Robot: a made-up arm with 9 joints. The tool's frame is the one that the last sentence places. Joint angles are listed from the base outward.
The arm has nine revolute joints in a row. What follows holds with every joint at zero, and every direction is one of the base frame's. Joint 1 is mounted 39 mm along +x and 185 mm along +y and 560.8 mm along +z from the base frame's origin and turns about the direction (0.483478, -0.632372, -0.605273). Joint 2 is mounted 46.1 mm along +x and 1.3 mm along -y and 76.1 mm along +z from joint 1 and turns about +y. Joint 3 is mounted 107.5 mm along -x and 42.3 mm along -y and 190.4 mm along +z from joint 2 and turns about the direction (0.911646, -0.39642, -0.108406). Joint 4 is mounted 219.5 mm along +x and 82.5 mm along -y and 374.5 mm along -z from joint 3 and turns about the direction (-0.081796, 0.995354, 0.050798). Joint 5 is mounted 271.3 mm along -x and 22.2 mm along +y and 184.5 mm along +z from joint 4 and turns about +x. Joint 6 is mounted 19.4 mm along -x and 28.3 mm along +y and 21.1 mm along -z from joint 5 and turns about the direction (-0.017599, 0.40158, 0.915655). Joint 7 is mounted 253.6 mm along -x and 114.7 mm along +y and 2.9 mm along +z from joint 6 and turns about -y. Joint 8 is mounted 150.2 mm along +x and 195.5 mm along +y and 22.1 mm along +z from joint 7 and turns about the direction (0.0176, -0.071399, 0.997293). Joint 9 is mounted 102.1 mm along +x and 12.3 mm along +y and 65.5 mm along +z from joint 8 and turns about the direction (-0.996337, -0.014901, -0.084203). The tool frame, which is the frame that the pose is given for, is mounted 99 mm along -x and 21.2 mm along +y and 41.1 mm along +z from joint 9; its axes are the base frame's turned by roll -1.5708, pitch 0 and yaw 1.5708 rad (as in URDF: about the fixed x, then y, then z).
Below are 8 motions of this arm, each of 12 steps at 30 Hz.
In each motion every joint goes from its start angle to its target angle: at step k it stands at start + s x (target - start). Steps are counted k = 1, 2, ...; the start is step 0. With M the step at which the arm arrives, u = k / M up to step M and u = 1 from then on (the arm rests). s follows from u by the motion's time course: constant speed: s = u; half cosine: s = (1 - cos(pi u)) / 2; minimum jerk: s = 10 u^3 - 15 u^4 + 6 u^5.
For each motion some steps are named. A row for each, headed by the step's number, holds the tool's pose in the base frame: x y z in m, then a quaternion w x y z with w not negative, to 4 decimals.
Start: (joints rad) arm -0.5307 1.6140 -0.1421 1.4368 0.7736 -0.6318 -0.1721 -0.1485 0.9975
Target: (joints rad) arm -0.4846 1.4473 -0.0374 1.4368 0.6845 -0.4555 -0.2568 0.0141 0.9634
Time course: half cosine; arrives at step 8
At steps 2, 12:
2: -0.1352 0.2393 0.1105 0.0366 -0.4027 -0.8065 -0.4313
12: 0.0125 0.3499 0.0803 0.1576 0.4500 0.7084 0.5204

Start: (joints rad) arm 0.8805 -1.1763 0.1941 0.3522 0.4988 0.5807 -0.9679 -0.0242 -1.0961
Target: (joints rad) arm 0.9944 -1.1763 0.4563 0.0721 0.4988 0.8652 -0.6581 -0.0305 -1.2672
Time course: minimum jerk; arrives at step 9
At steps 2, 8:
2: -0.0642 0.4662 0.4410 0.4129 -0.0814 -0.8801 0.2198
8: 0.0587 0.4411 0.3575 0.0908 -0.1368 -0.9491 0.2686

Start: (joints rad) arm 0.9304 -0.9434 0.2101 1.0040 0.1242 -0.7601 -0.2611 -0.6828 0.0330
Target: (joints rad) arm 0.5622 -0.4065 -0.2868 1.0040 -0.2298 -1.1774 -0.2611 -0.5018 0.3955
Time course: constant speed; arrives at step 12
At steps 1, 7, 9, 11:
1: -0.0238 0.2149 1.0139 0.8240 -0.4566 -0.1626 -0.2934
7: 0.2207 0.1859 0.9044 0.7897 -0.5926 0.1251 -0.0978
9: 0.2759 0.1834 0.8385 0.7429 -0.6342 0.2123 -0.0276
11: 0.3138 0.1806 0.7651 0.6792 -0.6720 0.2921 0.0422

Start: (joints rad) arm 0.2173 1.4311 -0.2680 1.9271 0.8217 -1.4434 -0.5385 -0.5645 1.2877
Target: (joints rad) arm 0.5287 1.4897 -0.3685 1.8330 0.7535 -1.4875 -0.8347 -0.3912 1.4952
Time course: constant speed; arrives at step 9
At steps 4, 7, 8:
4: -0.2121 0.1867 0.2160 0.3090 -0.4124 -0.8301 -0.2132
7: -0.2066 0.2152 0.2240 0.2634 -0.4652 -0.8085 -0.2458
8: -0.2046 0.2245 0.2266 0.2483 -0.4822 -0.7997 -0.2575

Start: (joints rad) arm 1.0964 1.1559 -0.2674 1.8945 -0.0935 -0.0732 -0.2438 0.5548 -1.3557
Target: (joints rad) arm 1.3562 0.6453 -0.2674 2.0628 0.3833 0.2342 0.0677 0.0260 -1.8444
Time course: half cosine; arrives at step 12
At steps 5, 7, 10, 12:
5: 0.4772 0.2122 0.6197 0.8009 0.5063 0.3019 -0.1051
7: 0.5293 0.1225 0.6427 0.8149 0.4686 0.2537 -0.2282
10: 0.5598 -0.0058 0.6755 0.7933 0.4268 0.2010 -0.3848
12: 0.5612 -0.0365 0.6830 0.7826 0.4180 0.1905 -0.4202

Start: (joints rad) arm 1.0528 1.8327 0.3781 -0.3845 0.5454 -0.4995 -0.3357 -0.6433 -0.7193
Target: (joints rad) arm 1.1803 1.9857 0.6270 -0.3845 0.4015 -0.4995 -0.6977 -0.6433 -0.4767
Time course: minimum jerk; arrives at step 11
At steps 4, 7, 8, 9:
4: 0.1074 0.0757 0.9358 0.9168 0.1153 0.1489 -0.3521
7: 0.1523 0.1021 0.9219 0.9184 0.2168 0.1752 -0.2806
8: 0.1648 0.1090 0.9192 0.9165 0.2439 0.1794 -0.2615
9: 0.1731 0.1136 0.9177 0.9146 0.2617 0.1817 -0.2489

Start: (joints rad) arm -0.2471 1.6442 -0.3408 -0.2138 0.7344 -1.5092 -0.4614 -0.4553 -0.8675
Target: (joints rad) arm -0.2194 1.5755 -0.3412 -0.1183 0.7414 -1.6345 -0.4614 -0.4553 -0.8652
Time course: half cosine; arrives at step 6
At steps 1, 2, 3, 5, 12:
1: 0.2664 0.1608 0.6063 0.6126 -0.7048 0.3578 0.0038
2: 0.2665 0.1546 0.6013 0.6042 -0.7125 0.3568 -0.0005
3: 0.2667 0.1460 0.5947 0.5925 -0.7229 0.3553 -0.0063
5: 0.2672 0.1311 0.5839 0.5718 -0.7405 0.3528 -0.0165
12: 0.2673 0.1288 0.5824 0.5686 -0.7431 0.3523 -0.0181

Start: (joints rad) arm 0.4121 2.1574 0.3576 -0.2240 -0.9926 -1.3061 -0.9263 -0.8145 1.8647
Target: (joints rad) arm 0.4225 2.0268 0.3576 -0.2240 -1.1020 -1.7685 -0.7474 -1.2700 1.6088
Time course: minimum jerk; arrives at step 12
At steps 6, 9, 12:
6: -0.0429 0.2364 0.4829 0.0819 0.0216 0.8967 0.4346
9: 0.0277 0.1907 0.4859 0.2063 -0.0746 0.9347 0.2795
12: 0.0453 0.1800 0.4911 0.2378 -0.0973 0.9372 0.2357

